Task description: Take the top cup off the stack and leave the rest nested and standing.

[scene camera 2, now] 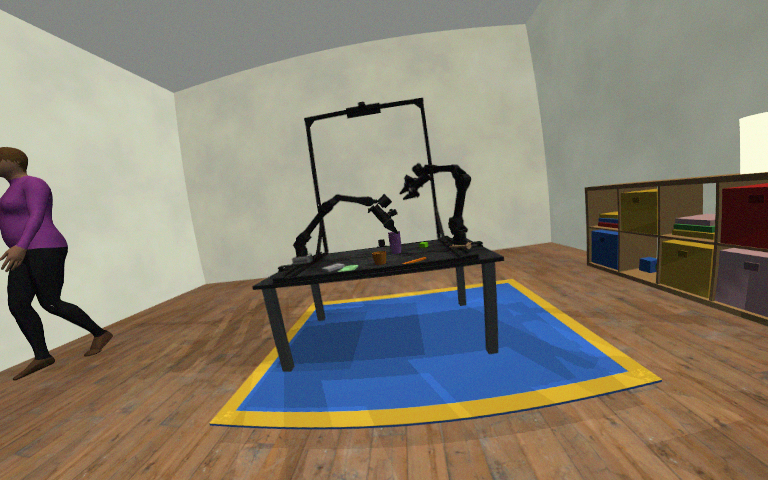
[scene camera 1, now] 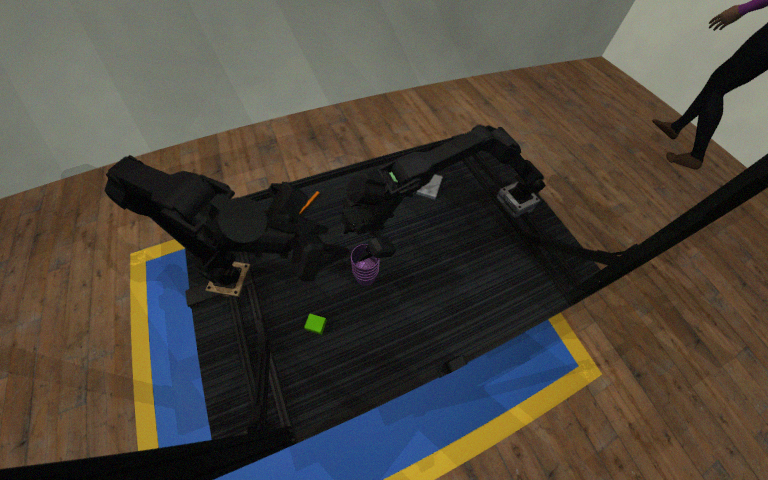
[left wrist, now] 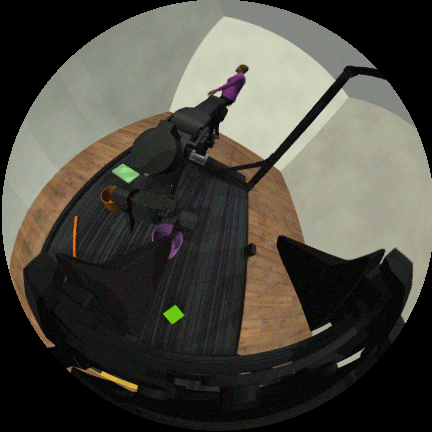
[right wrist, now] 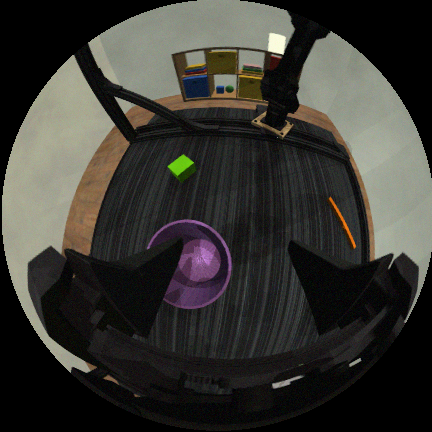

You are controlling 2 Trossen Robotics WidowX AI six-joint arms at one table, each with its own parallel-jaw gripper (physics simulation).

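Places are measured from the left arm's base along level axes (x left, y ahead, z down), in centimetres.
Pixels of known places: left gripper, fingertip midpoint: [scene camera 2: 401, 196] [scene camera 1: 337, 240] [left wrist: 224, 241]; right gripper, fingertip midpoint: [scene camera 2: 397, 232] [scene camera 1: 352, 246] [left wrist: 148, 238] [right wrist: 237, 244]; left arm's base, link origin: [scene camera 2: 460, 244] [scene camera 1: 227, 276] [right wrist: 273, 121]; right arm's base, link origin: [scene camera 2: 302, 255] [scene camera 1: 520, 194] [left wrist: 200, 152].
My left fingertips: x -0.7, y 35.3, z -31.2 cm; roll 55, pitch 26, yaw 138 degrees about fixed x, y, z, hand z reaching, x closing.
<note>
For each thing: its top centre in the pictures, then the offset to it from my left fingertips.
- green block, top centre: [right wrist: 179, 163] [scene camera 1: 314, 322] [left wrist: 173, 314] dx -8.0, dy -7.3, dz +31.3 cm
- orange stick, top centre: [right wrist: 343, 222] [scene camera 1: 305, 206] [left wrist: 74, 234] dx +30.1, dy -20.7, dz +33.1 cm
- brown-orange cup, top centre: [left wrist: 109, 194] [scene camera 2: 379, 252] dx +33.8, dy -2.6, dz +28.1 cm
- pale green pad, top centre: [left wrist: 125, 171] [scene camera 2: 348, 268] dx +47.9, dy +8.3, dz +33.1 cm
- grey-white block, top centre: [scene camera 1: 429, 183] [right wrist: 286, 382] [scene camera 2: 332, 266] dx +46.8, dy +20.5, dz +32.6 cm
A stack of nested purple cups [scene camera 1: 365, 274] [scene camera 2: 395, 242] [left wrist: 175, 245] [right wrist: 200, 260] stands upright near the table's middle. My right gripper [scene camera 2: 394, 229] [right wrist: 237, 244] is open, tilted down at the top of the stack. In the right wrist view one fingertip overlaps the top cup's mouth and the other is outside the rim, over the table. I cannot tell whether the first tip is inside the cup or above it. My left gripper [scene camera 2: 404, 194] [left wrist: 224, 241] is open and empty, raised high to one side of the stack.
A green block [scene camera 1: 314, 323] [right wrist: 181, 167], an orange stick [scene camera 1: 309, 202] [right wrist: 342, 222], a brown-orange cup [scene camera 2: 378, 258] [left wrist: 111, 198], a pale green pad [scene camera 2: 347, 268] [left wrist: 125, 173] and a grey-white block [scene camera 1: 431, 186] are on the table. Frame posts stand at its edges.
</note>
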